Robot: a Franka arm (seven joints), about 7 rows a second.
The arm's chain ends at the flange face. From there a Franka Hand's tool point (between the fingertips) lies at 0.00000 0.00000 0.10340 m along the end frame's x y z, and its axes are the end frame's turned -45 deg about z.
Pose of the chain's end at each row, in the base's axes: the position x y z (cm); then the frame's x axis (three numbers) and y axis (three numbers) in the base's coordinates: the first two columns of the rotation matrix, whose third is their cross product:
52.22 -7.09 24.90 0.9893 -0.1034 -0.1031 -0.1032 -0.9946 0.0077
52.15 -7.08 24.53 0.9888 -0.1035 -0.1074 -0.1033 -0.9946 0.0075
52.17 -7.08 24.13 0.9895 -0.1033 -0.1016 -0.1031 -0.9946 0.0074
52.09 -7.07 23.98 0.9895 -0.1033 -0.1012 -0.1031 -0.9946 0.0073
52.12 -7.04 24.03 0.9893 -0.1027 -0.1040 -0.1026 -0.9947 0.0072
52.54 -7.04 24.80 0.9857 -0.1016 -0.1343 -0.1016 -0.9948 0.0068
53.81 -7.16 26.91 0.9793 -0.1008 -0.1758 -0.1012 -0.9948 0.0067
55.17 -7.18 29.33 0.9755 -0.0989 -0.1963 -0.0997 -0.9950 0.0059
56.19 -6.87 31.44 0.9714 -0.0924 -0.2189 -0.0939 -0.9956 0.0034
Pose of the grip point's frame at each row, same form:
51.15 -7.06 14.62 0.7725 0.6302 -0.0783 0.6266 -0.7764 -0.0675
51.04 -7.04 14.25 0.7722 0.6301 -0.0812 0.6261 -0.7765 -0.0706
51.12 -7.05 13.84 0.7726 0.6302 -0.0771 0.6268 -0.7763 -0.0666
51.04 -7.04 13.69 0.7726 0.6302 -0.0767 0.6268 -0.7763 -0.0664
51.04 -7.00 13.75 0.7721 0.6307 -0.0786 0.6270 -0.7760 -0.0684
51.15 -6.97 14.55 0.7688 0.6316 -0.0998 0.6252 -0.7753 -0.0902
51.99 -7.04 16.73 0.7640 0.6322 -0.1290 0.6209 -0.7747 -0.1196
53.14 -7.04 19.19 0.7603 0.6336 -0.1430 0.6193 -0.7735 -0.1346
53.93 -6.69 21.35 0.7533 0.6387 -0.1572 0.6205 -0.7693 -0.1524

